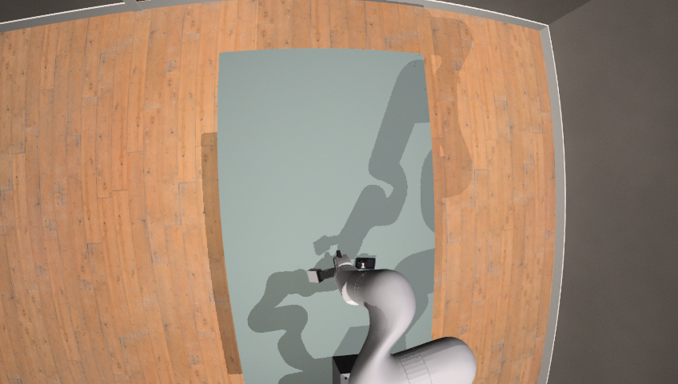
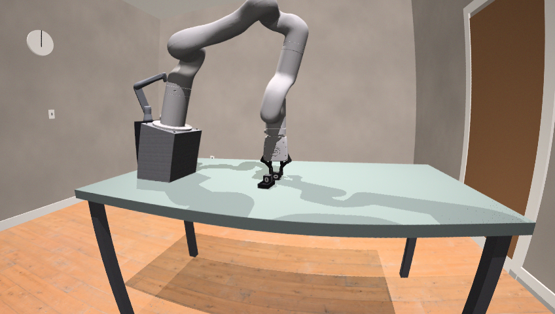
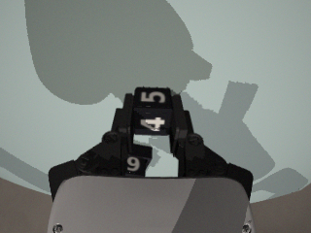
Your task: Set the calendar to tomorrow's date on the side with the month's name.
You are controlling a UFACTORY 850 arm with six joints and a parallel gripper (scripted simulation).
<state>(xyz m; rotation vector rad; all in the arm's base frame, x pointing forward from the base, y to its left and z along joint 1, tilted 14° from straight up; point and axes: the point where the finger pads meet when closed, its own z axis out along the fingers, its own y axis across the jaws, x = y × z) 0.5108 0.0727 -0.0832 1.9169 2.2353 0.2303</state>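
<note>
My gripper is now 2 cm above the black cube. Also, from my hand: black tray (11 cm to the right, 2 cm below, 1 cm behind).
</note>
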